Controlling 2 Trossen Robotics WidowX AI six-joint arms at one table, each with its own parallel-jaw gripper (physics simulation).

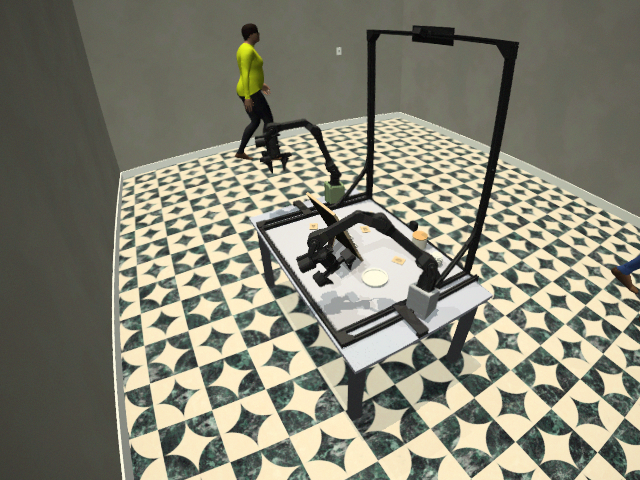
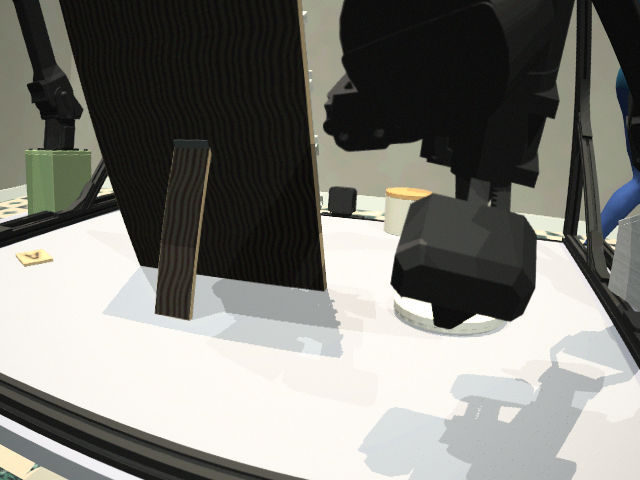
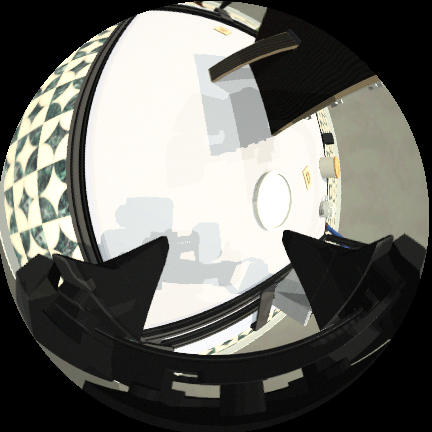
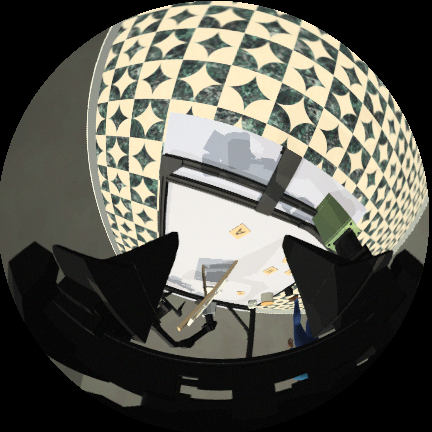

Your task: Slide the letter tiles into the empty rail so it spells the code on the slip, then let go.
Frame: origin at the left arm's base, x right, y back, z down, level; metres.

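Seen in the pictures: left gripper, fingertip midpoint: (image 1: pixel 341 276) (image 3: pixel 226 239) (image 4: pixel 179 295); right gripper, fingertip midpoint: (image 1: pixel 278 171) (image 4: pixel 232 239); left arm's base, origin of the base link: (image 1: pixel 425 287) (image 4: pixel 208 314); right arm's base, origin of the base link: (image 1: pixel 334 183) (image 2: pixel 58 150) (image 4: pixel 344 238).
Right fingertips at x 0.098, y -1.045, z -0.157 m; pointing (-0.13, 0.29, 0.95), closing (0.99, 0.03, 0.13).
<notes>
Pixels of each thing's middle, then the offset from my right fingertips to it. "spot": a spot on its surface instead.
- letter tile marked A, body centre: (image 2: pixel 33 257) (image 4: pixel 239 231) (image 3: pixel 222 30) (image 1: pixel 313 226) dx +0.024, dy +0.248, dz +0.275 m
- propped dark board, body centre: (image 2: pixel 169 180) (image 3: pixel 258 30) (image 4: pixel 196 290) (image 1: pixel 326 235) dx -0.121, dy +0.505, dz +0.146 m
- tile marked D, body centre: (image 3: pixel 307 177) (image 1: pixel 398 260) dx +0.099, dy +0.782, dz +0.275 m
- tile, body centre: (image 4: pixel 269 270) (image 1: pixel 365 229) dx +0.198, dy +0.482, dz +0.275 m
- round white dish, body centre: (image 2: pixel 451 306) (image 3: pixel 275 200) (image 1: pixel 374 277) dx -0.086, dy +0.779, dz +0.269 m
- wooden strut, body centre: (image 2: pixel 181 231) (image 3: pixel 247 54) (image 4: pixel 203 281) dx -0.099, dy +0.510, dz +0.198 m
- orange-lidded jar, body centre: (image 2: pixel 408 211) (image 3: pixel 329 166) (image 1: pixel 419 240) (image 4: pixel 266 298) dx +0.275, dy +0.788, dz +0.243 m
- black block, surface spot: (image 2: pixel 342 200) (image 3: pixel 327 138) spot: dx +0.369, dy +0.681, dz +0.246 m
A letter tile marked A (image 1: pixel 313 226) (image 2: pixel 34 257) (image 3: pixel 222 30) (image 4: pixel 240 231) lies flat behind the propped dark board (image 1: pixel 324 210) (image 2: pixel 217 77) (image 3: pixel 320 65). A tile marked D (image 1: pixel 398 260) (image 3: pixel 307 177) lies beyond the white dish. Another tile (image 1: pixel 364 228) (image 4: pixel 270 270) lies on the board's far side, its letter too small to read; more tiles show partly beside my right finger. The rail and slip cannot be made out. My left gripper (image 1: pixel 336 269) (image 3: pixel 226 239) is open and empty above the table, near the dish. My right gripper (image 1: pixel 278 168) (image 4: pixel 232 239) is open and empty, high beyond the table's edge.
A round white dish (image 1: pixel 374 286) (image 2: pixel 439 326) (image 3: pixel 255 200) stands near my left gripper. The board leans on a wooden strut (image 2: pixel 180 232) (image 3: pixel 250 54). An orange-lidded jar (image 1: pixel 419 242) (image 2: pixel 397 217) (image 3: pixel 328 167) and a black block (image 2: pixel 342 200) (image 3: pixel 328 138) stand at the far edge. Black rails border the table.
</notes>
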